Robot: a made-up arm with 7 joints.
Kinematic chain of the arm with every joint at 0, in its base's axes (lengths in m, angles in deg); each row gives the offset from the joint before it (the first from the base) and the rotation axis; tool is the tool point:
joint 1: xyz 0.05 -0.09 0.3 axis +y
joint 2: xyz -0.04 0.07 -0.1 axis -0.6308 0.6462 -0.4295
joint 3: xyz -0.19 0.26 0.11 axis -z
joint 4: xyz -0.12 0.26 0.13 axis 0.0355 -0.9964 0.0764
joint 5: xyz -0.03 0 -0.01 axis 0.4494 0.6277 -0.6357
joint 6: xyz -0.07 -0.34 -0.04 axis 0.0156 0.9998 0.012
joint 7: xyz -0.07 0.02 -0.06 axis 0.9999 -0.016 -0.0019
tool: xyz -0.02 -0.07 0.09
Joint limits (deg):
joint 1: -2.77..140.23
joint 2: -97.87..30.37
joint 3: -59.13..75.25
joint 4: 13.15..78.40
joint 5: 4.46..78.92
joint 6: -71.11..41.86
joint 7: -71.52..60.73
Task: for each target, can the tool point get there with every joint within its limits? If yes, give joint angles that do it. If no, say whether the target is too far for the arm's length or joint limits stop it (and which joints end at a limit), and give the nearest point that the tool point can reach.
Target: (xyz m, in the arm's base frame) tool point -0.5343 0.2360 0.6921
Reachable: yes | joints 55.18 -41.01 18.39 40.54 49.81 -14.18 0.28
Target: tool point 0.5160 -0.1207 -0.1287
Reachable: no: joint limits stop it (at a limit: joint 1, joint 2, joint 3, joint 4, joint 7) | nearest point 0.0428 -0.1159 -0.1584 | short by 0.474 m
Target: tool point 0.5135 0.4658 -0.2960
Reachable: no: joint limits stop it (at a limit: joint 1, joint 2, joint 3, joint 5, joint 6, joint 7) | nearest point 0.0803 0.4712 -0.0614 | short by 0.493 m
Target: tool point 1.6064 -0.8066 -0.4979
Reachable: no: too far | nearest point 0.6918 0.0049 0.4281 | short by 1.534 m
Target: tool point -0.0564 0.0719 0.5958
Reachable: yes | joints 121.95 -72.51 -39.23 56.90 18.08 -25.28 49.15
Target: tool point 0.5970 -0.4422 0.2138
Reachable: no: joint limits stop it (at a limit: joint 1, joint 3, joint 4, joint 6) | nearest point 0.5175 -0.1258 0.4991 | short by 0.433 m
